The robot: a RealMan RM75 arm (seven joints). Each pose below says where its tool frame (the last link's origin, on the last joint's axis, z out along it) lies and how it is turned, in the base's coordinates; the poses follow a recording.
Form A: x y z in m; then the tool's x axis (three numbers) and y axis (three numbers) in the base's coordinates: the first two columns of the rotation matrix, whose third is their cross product.
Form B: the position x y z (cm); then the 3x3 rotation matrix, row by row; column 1 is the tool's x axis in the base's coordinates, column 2 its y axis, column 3 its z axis. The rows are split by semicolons. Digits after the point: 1 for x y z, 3 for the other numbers.
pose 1, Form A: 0.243 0.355 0.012 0.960 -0.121 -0.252 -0.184 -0.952 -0.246
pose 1, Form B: 24.3 35.5 1.2; 0.960 -0.184 -0.210; -0.121 -0.952 0.283; -0.252 -0.246 -0.936
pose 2, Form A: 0.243 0.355 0.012 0.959 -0.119 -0.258 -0.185 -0.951 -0.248
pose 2, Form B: 24.3 35.5 1.2; 0.959 -0.185 -0.216; -0.119 -0.951 0.286; -0.258 -0.248 -0.934
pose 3, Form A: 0.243 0.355 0.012 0.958 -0.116 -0.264 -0.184 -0.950 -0.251
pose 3, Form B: 24.3 35.5 1.2; 0.958 -0.184 -0.222; -0.116 -0.950 0.289; -0.264 -0.251 -0.931
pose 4, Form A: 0.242 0.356 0.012 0.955 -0.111 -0.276 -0.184 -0.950 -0.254
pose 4, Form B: 24.2 35.6 1.2; 0.955 -0.184 -0.234; -0.111 -0.950 0.293; -0.276 -0.254 -0.928
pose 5, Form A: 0.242 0.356 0.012 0.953 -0.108 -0.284 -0.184 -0.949 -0.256
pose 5, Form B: 24.2 35.6 1.2; 0.953 -0.184 -0.242; -0.108 -0.949 0.296; -0.284 -0.256 -0.924
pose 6, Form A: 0.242 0.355 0.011 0.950 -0.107 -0.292 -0.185 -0.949 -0.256
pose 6, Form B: 24.2 35.5 1.1; 0.950 -0.185 -0.250; -0.107 -0.949 0.297; -0.292 -0.256 -0.921
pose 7, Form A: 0.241 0.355 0.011 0.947 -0.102 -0.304 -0.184 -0.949 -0.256
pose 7, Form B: 24.1 35.5 1.1; 0.947 -0.184 -0.262; -0.102 -0.949 0.298; -0.304 -0.256 -0.917
